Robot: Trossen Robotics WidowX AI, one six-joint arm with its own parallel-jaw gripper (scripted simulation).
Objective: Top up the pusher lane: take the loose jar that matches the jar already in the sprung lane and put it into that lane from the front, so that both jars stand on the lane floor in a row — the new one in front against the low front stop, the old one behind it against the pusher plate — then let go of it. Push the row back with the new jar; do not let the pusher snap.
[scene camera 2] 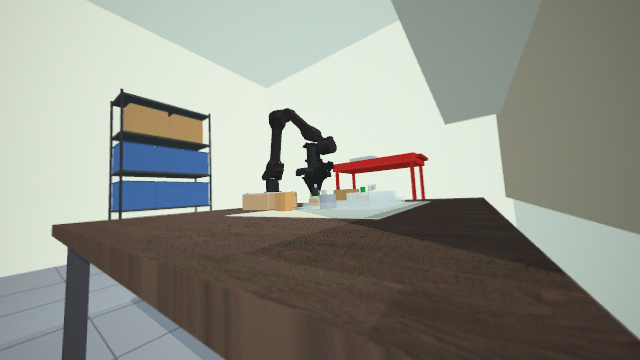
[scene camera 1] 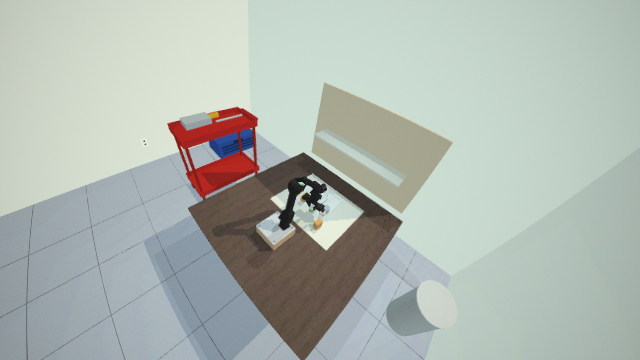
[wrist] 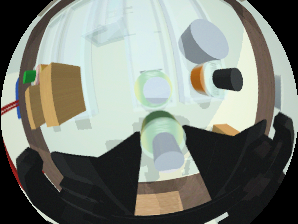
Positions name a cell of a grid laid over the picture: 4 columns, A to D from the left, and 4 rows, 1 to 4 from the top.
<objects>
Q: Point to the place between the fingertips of the gripper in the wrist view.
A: C3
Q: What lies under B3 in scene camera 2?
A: The gripper.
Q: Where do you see a grey cylinder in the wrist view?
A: C1
</objects>
